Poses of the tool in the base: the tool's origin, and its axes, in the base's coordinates. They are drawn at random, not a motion.
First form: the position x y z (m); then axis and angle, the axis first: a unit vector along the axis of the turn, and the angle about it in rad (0 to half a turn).
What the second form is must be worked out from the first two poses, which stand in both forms.
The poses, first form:
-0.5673 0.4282 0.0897 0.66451 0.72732 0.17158 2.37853
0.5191 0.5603 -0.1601 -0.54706 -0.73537 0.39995 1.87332
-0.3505 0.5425 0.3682 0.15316 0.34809 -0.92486 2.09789
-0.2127 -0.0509 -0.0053 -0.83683 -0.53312 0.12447 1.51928
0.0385 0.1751 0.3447 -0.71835 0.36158 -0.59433 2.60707
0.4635 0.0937 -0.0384 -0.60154 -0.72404 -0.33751 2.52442
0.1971 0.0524 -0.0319 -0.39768 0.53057 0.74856 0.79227
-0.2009 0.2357 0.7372 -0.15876 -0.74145 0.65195 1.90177
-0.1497 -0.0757 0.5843 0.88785 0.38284 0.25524 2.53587
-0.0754 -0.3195 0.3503 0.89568 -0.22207 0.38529 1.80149
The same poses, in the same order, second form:
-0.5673 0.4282 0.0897 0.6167 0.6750 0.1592 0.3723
0.5191 0.5603 -0.1601 -0.4407 -0.5924 0.3222 0.5925
-0.3505 0.5425 0.3682 0.1328 0.3018 -0.8018 0.4985
-0.2127 -0.0509 -0.0053 -0.5763 -0.3671 0.0857 0.7251
0.0385 0.1751 0.3447 -0.6928 0.3487 -0.5732 0.2641
0.4635 0.0937 -0.0384 -0.5731 -0.6898 -0.3216 0.3037
0.1971 0.0524 -0.0319 -0.1534 0.2047 0.2888 0.9226
-0.2009 0.2357 0.7372 -0.1292 -0.6035 0.5306 0.5810
-0.1497 -0.0757 0.5843 0.8474 0.3654 0.2436 0.2983
-0.0754 -0.3195 0.3503 0.7020 -0.1741 0.3020 0.6210

